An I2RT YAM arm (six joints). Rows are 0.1 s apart.
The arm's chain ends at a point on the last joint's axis. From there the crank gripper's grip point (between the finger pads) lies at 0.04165 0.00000 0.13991 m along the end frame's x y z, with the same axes.
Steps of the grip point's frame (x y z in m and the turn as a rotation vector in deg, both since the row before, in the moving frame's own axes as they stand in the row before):
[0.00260, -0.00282, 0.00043, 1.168, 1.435, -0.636]
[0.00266, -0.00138, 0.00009, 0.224, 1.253, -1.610]
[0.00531, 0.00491, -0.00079, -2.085, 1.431, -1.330]
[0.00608, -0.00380, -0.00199, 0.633, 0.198, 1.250]
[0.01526, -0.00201, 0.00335, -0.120, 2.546, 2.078]
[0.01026, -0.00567, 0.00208, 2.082, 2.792, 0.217]
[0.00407, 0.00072, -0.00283, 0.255, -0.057, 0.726]
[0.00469, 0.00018, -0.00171, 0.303, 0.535, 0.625]
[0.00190, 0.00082, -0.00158, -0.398, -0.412, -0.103]
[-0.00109, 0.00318, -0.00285, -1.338, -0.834, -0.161]
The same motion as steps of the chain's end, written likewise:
[-0.00087, 0.00050, 0.00155, 1.168, 1.435, -0.636]
[-0.00036, 0.00038, 0.00104, 0.224, 1.253, -1.610]
[0.00178, 0.00085, 0.00037, -2.085, 1.431, -1.330]
[0.00559, -0.00317, -0.00184, 0.633, 0.198, 1.250]
[0.00912, -0.00392, 0.00534, -0.120, 2.546, 2.078]
[0.00349, -0.00080, 0.00436, 2.082, 2.792, 0.217]
[0.00421, 0.00082, -0.00287, 0.255, -0.057, 0.726]
[0.00338, 0.00046, -0.00131, 0.303, 0.535, 0.625]
[0.00291, -0.00008, -0.00187, -0.398, -0.412, -0.103]
[0.00095, 0.00002, -0.00340, -1.338, -0.834, -0.161]

